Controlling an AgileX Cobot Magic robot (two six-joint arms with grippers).
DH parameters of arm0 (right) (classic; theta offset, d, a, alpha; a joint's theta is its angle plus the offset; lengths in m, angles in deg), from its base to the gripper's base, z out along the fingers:
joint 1: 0 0.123 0 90
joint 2: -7.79 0 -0.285 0
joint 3: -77.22 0 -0.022 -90
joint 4: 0 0.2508 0 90
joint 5: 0 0 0.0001 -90
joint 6: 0 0.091 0 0
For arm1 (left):
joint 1: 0 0.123 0 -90
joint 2: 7.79 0 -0.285 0
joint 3: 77.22 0 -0.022 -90
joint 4: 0 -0.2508 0 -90
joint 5: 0 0 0.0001 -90
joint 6: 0 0.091 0 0
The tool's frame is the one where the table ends.
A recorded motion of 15 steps. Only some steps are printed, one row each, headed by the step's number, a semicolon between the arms.
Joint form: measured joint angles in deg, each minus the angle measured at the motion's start. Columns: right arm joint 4, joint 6, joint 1, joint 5, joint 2, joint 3; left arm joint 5, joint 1, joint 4, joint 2, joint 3, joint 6.
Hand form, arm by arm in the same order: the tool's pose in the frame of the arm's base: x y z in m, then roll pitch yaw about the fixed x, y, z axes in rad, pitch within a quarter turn. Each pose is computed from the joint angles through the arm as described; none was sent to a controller.
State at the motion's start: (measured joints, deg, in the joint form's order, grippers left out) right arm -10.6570 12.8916 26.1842 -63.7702 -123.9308 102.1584; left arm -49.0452 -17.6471 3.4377 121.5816 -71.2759 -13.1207
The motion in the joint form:
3: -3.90 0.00 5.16 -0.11 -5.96 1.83; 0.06 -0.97 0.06 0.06 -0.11 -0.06
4: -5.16 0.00 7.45 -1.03 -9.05 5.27; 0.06 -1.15 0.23 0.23 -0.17 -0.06
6: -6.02 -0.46 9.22 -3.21 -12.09 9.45; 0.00 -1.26 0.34 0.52 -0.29 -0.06
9: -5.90 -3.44 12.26 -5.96 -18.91 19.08; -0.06 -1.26 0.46 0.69 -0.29 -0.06
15: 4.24 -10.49 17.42 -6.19 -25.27 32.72; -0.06 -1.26 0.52 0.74 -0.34 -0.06
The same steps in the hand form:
3: 0.4052 0.2228 0.1577 -2.9266 0.1283 -2.7037; 0.3459 -0.1209 0.0898 -3.1168 -0.0829 3.0875
4: 0.4051 0.2426 0.1480 -2.9035 0.1213 -2.6570; 0.3456 -0.1223 0.0889 -3.1153 -0.0853 3.0863
6: 0.4057 0.2589 0.1411 -2.8832 0.1046 -2.6210; 0.3456 -0.1232 0.0875 -3.1150 -0.0895 3.0857
9: 0.4081 0.2929 0.1247 -2.8762 0.0943 -2.5309; 0.3454 -0.1232 0.0864 -3.1147 -0.0938 3.0871
15: 0.3906 0.3588 0.1265 -3.0370 0.1893 -2.3840; 0.3455 -0.1234 0.0862 -3.1140 -0.0940 3.0878

